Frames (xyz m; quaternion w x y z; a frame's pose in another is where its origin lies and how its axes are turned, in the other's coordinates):
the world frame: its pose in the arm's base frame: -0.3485 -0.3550 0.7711 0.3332 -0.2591 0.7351 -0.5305
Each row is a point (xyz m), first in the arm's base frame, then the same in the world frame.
Working: the arm's base frame: its pose in the world frame: -0.3193 0.8325 0.2168 0.3332 0.2591 -0.7351 0.5305

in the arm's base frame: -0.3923 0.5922 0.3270
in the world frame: -0.5720 0.7111 -0.5132
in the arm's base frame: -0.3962 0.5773 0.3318
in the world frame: -0.5596 0.7021 -0.5082
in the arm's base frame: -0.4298 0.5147 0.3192
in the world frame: -0.4893 0.6961 -0.4932
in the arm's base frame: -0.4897 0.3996 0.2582
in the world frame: -0.3531 0.7210 -0.4560
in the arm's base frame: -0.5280 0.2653 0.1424
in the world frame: -0.2049 0.7917 -0.3788
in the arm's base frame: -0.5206 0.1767 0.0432
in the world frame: -0.1233 0.8592 -0.2980
